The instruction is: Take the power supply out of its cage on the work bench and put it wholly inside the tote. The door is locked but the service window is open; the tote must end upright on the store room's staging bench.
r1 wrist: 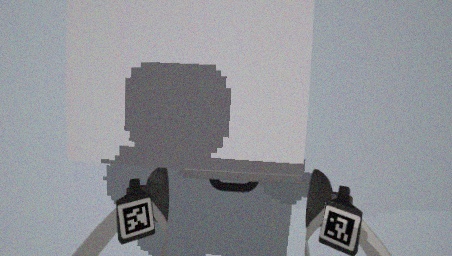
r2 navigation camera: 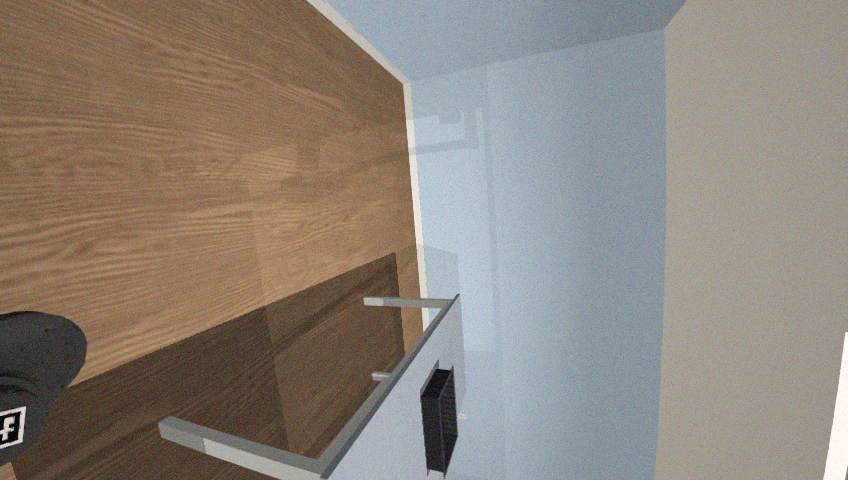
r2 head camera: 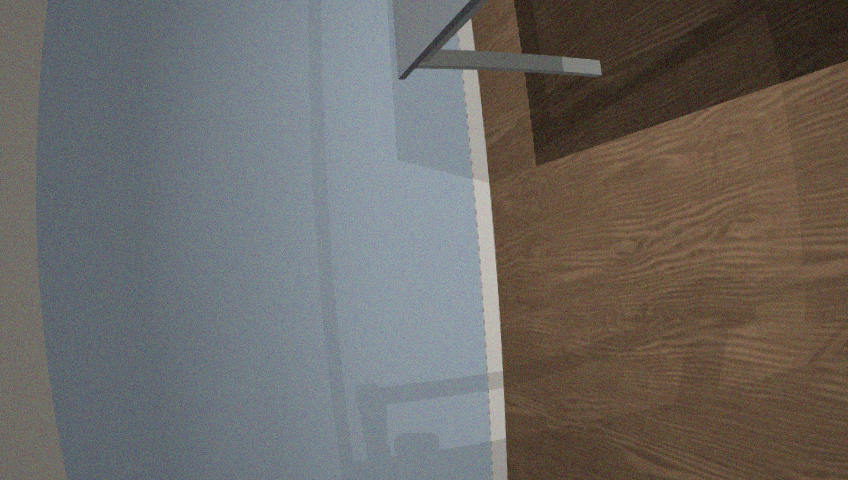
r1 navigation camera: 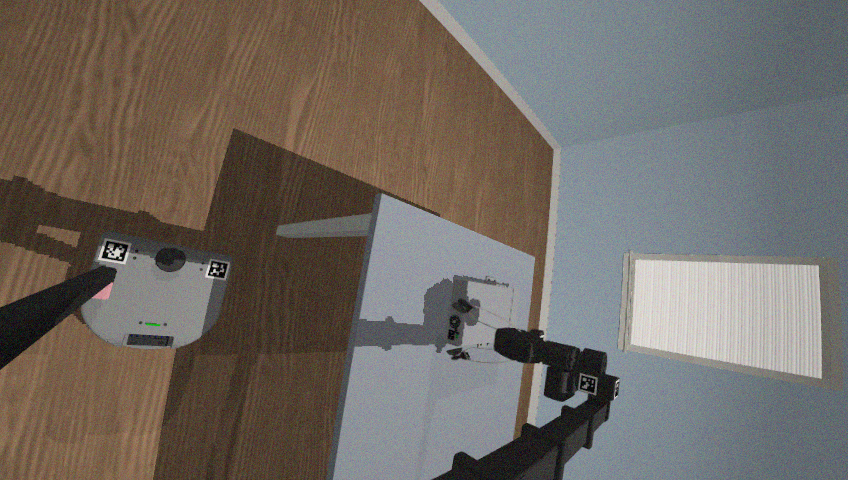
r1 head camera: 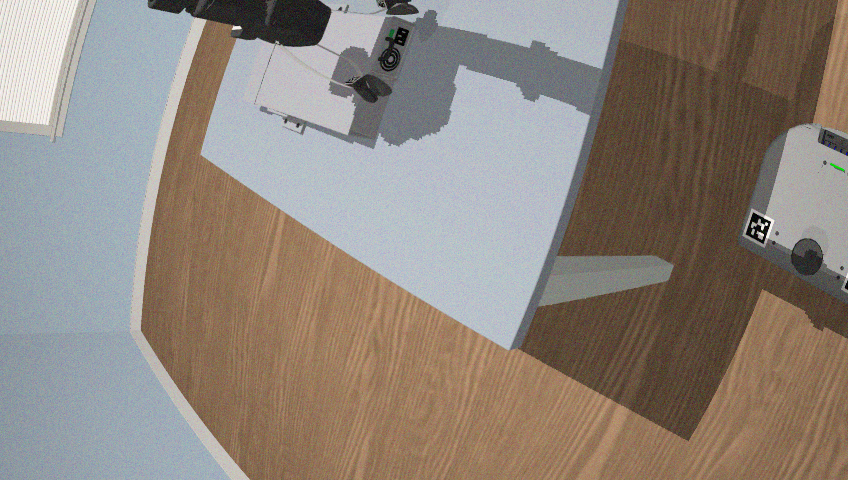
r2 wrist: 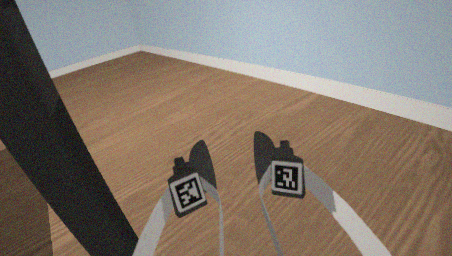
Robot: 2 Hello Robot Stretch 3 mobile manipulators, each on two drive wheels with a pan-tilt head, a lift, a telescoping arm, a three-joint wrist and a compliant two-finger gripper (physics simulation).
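The cage [r1 head camera: 297,95] [r1 navigation camera: 489,300] [r1 wrist: 270,75] is a pale box on the work bench [r1 head camera: 476,208] [r1 navigation camera: 404,255]. The power supply's face [r1 head camera: 389,58] [r1 navigation camera: 454,322], with fan and socket, shows at its front; the rest is hidden. In the r1 wrist view a dark handle [r1 wrist: 234,186] stands out below the cage top's edge. My r1 gripper [r1 head camera: 389,48] [r1 navigation camera: 459,330] [r1 wrist: 238,190] is open, its fingers wide apart on either side of the handle. The black tote [r2 navigation camera: 440,416] stands on the staging bench [r2 navigation camera: 380,440]. My r2 gripper [r2 wrist: 232,159] is open over the floor, away from the tote.
A grey robot base [r1 head camera: 797,184] [r1 navigation camera: 160,291] stands before the work bench. A ribbed white panel [r1 navigation camera: 726,315] is set in the wall behind. The staging bench's leg [r2 head camera: 505,61] shows in the r2 head view. A dark bar [r2 wrist: 55,135] runs left of the r2 fingers.
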